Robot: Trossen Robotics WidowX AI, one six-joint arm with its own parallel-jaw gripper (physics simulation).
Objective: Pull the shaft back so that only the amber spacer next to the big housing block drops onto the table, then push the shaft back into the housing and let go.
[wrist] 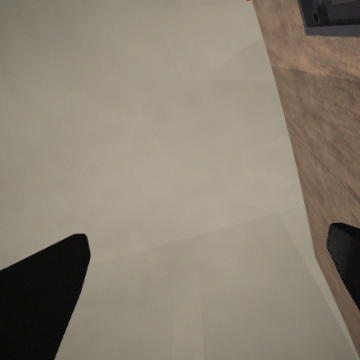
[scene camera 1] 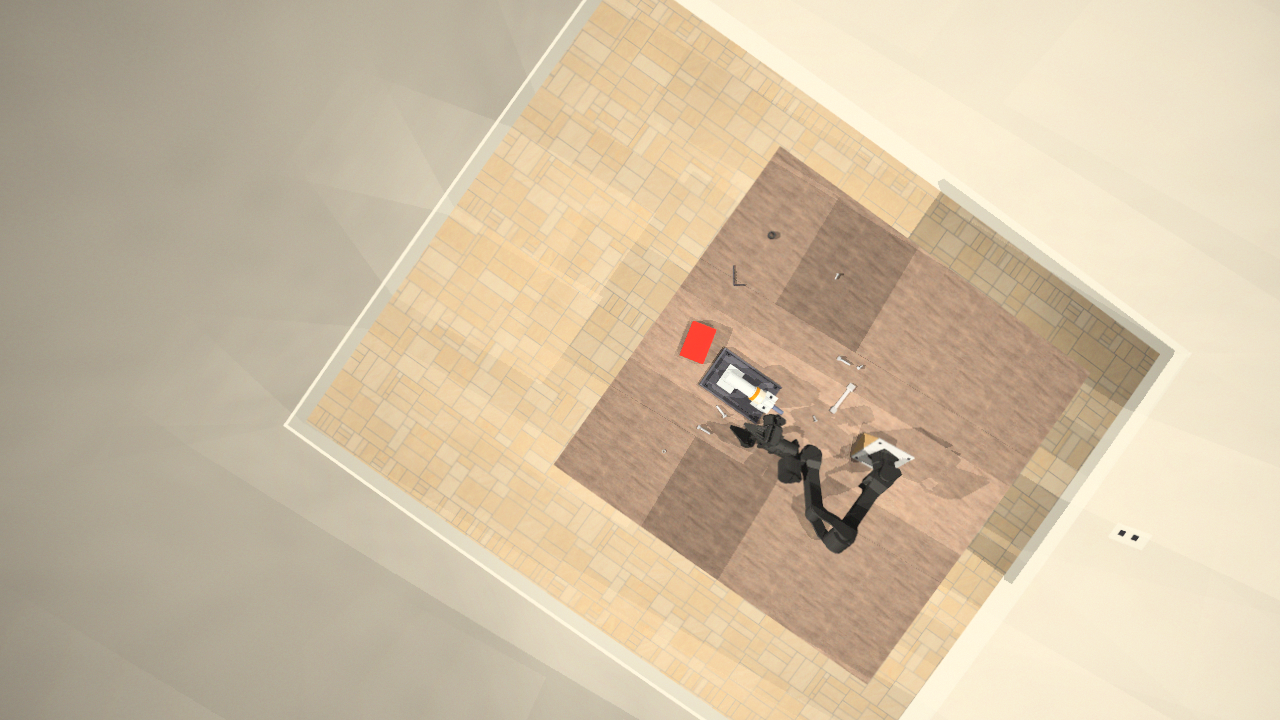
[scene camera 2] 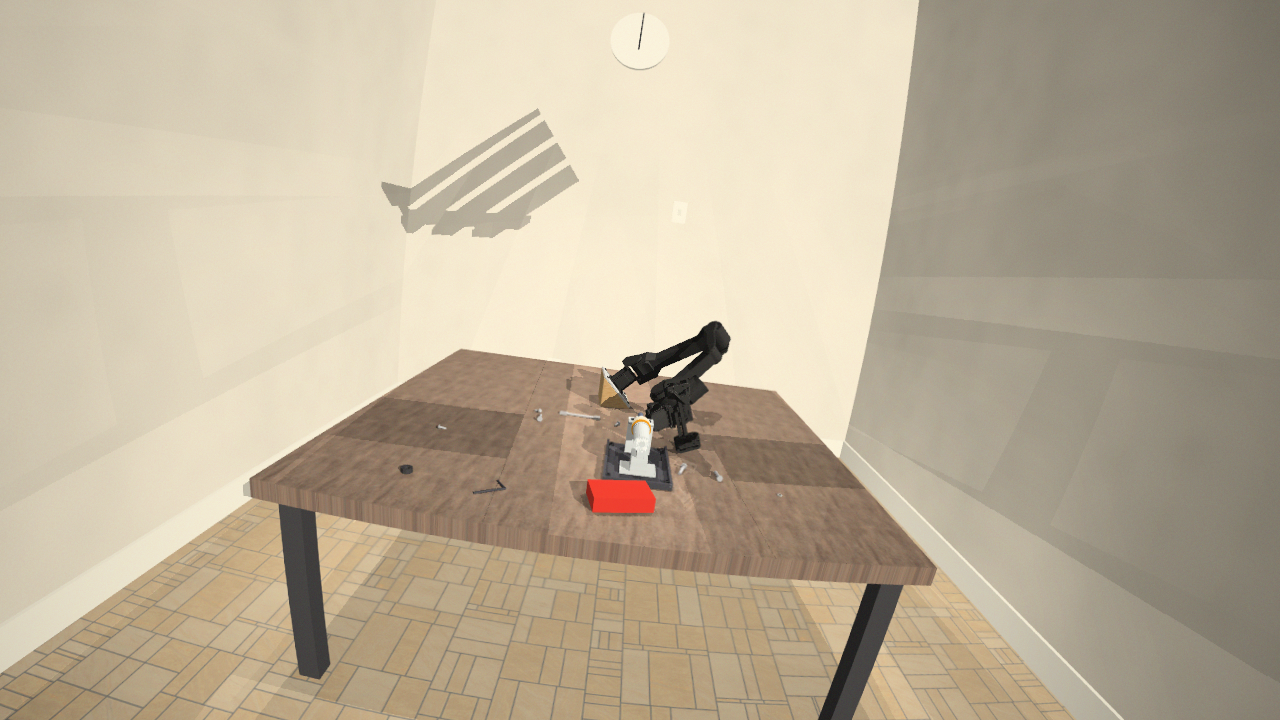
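Pixels of known places: gripper, fingertip midpoint: (wrist: 208, 240) (scene camera 1: 736, 425) (scene camera 2: 690, 422); arm's base, link origin: (scene camera 1: 883, 457) (scene camera 2: 615, 384).
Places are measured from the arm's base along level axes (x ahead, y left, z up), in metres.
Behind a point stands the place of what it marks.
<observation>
A white assembly with a block at each end (scene camera 1: 730, 377) @[y 0.078, x 0.559, z 0.042 m] (scene camera 2: 637, 467) @[y 0.073, x 0.567, z -0.031 m] and a pale round shaft part between them stands in a dark tray (scene camera 1: 721, 408) (scene camera 2: 662, 486). One amber ring (scene camera 1: 756, 394) @[y 0.075, x 0.464, z 0.046 m] (scene camera 2: 641, 421) @[y 0.075, x 0.470, z 0.044 m] sits around it near the block at the arm's end. Which block is the big housing, and whether more spacers are there, I cannot tell. My gripper (scene camera 1: 757, 428) @[y 0.187, x 0.461, z 0.054 m] (wrist: 208, 240) @[y 0.187, x 0.461, z 0.054 m] is open and empty beside that end of the assembly. In the wrist view a corner of the tray (wrist: 330, 31) shows at the top right; the assembly does not show there.
A red block (scene camera 1: 697, 342) @[y 0.042, x 0.698, z -0.025 m] (scene camera 2: 621, 497) @[y 0.041, x 0.732, z -0.026 m] lies near the tray's far end from the arm. A wrench (scene camera 1: 842, 398) @[y -0.088, x 0.195, z -0.051 m] (scene camera 2: 580, 414) @[y -0.087, x 0.195, z -0.050 m], a hex key (scene camera 1: 735, 276) @[y -0.208, x 0.725, z -0.052 m] (scene camera 2: 490, 488) @[y -0.210, x 0.725, z -0.052 m], a black ring-like part (scene camera 1: 773, 234) @[y -0.396, x 0.697, z -0.048 m] (scene camera 2: 406, 469) @[y -0.388, x 0.711, z -0.046 m] and several bolts lie on the table (scene camera 1: 895, 608) @[y 0.383, x -0.372, z -0.056 m] (scene camera 2: 805, 537) @[y 0.403, x 0.763, z -0.056 m].
</observation>
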